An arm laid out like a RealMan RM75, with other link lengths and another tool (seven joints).
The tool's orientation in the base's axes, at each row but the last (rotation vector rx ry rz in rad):
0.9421 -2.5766 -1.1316
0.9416 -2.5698 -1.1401
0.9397 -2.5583 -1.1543
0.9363 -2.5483 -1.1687
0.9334 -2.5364 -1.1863
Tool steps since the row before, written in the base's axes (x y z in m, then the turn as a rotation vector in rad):
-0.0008 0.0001 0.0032 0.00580 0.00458 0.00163
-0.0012 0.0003 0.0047 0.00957 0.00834 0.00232
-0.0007 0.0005 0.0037 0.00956 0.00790 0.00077
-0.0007 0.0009 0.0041 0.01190 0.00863 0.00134
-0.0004 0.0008 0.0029 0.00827 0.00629 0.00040
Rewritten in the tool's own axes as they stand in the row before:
0.0003 0.0027 -0.0019 -0.00751 0.00071 -0.00064
0.0003 0.0041 -0.0026 -0.01283 0.00131 -0.00033
-0.0001 0.0033 -0.0019 -0.01242 -0.00003 0.00046
-0.0004 0.0038 -0.0019 -0.01475 -0.00035 -0.00042
-0.0004 0.0027 -0.0013 -0.01038 -0.00050 0.00024

